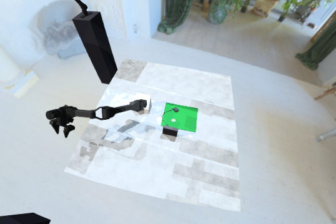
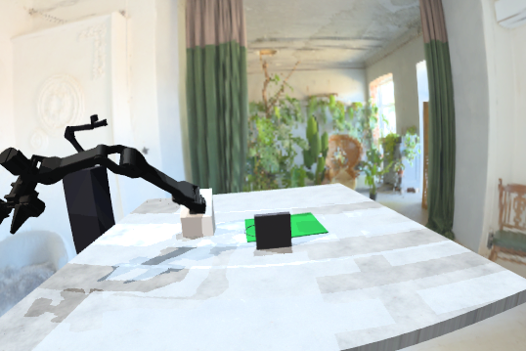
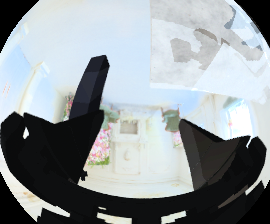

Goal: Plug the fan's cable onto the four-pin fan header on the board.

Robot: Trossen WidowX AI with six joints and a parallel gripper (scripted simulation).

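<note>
Now: the dark plug 75 cm ahead of my gripper tip, 50 cm to the left of it and 17 cm below it. The rest, counted from my gripper tip: white header 75 cm ahead, 39 cm to the left, 19 cm below; green board 80 cm ahead, 44 cm to the left, 20 cm below; black fan 74 cm ahead, 27 cm to the left, 13 cm below.
</note>
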